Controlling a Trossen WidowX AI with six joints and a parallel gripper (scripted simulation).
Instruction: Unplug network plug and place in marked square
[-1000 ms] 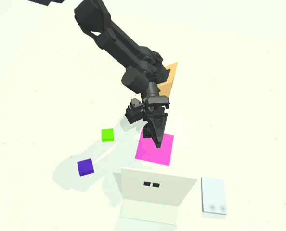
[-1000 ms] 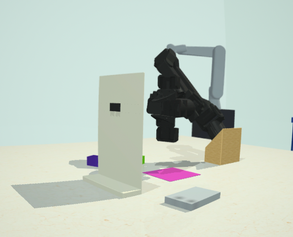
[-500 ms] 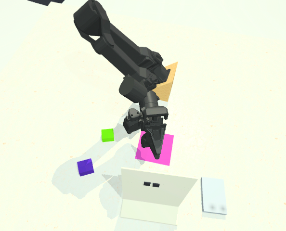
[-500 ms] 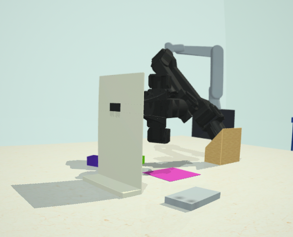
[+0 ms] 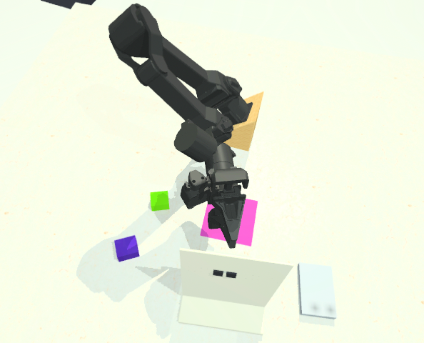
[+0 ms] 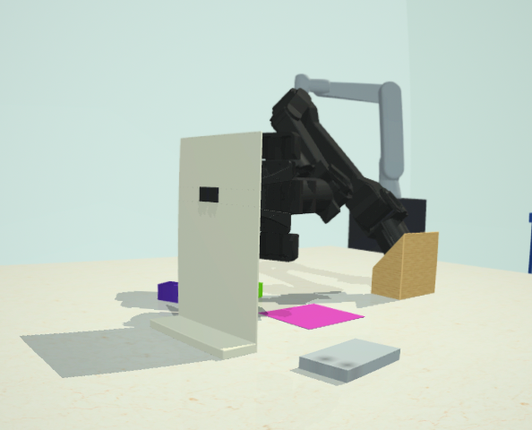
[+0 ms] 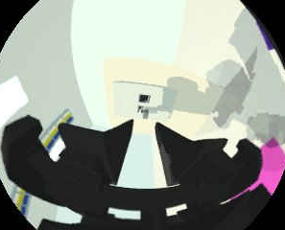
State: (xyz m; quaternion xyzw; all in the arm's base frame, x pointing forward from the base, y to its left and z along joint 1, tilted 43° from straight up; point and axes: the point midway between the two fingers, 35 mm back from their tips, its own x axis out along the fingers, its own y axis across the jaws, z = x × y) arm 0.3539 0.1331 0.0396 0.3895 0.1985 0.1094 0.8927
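The upright panel is 7 cm below my gripper tip, 6 cm ahead of it and 1 cm to the left of it. The rest, counted from my gripper tip: pale grey slab: 19 cm to the left, 18 cm below, 4 cm behind; then green cube: 20 cm to the right, 17 cm below, 12 cm behind; then purple cube: 22 cm to the right, 17 cm below, 1 cm ahead.
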